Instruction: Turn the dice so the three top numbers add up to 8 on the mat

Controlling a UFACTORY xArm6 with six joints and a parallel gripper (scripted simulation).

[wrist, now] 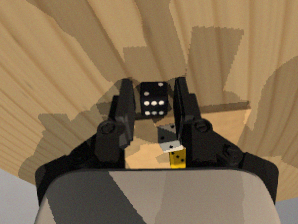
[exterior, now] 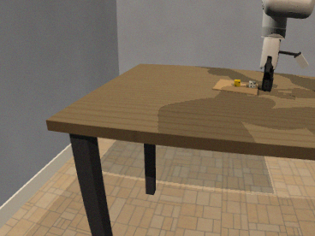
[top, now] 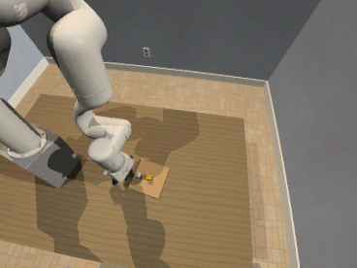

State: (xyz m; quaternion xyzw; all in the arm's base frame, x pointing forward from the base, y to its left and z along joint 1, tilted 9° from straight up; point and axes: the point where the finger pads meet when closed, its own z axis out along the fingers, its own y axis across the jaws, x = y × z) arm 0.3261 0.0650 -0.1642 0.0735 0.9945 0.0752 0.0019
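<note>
Now: the black die 10 mm below my hand. The rest, counted from my hand: tan mat: 100 mm ahead, 10 mm to the left, 20 mm below; then white die: 50 mm ahead, 10 mm to the left, 10 mm below; then yellow die: 100 mm ahead, 10 mm to the left, 10 mm below.
</note>
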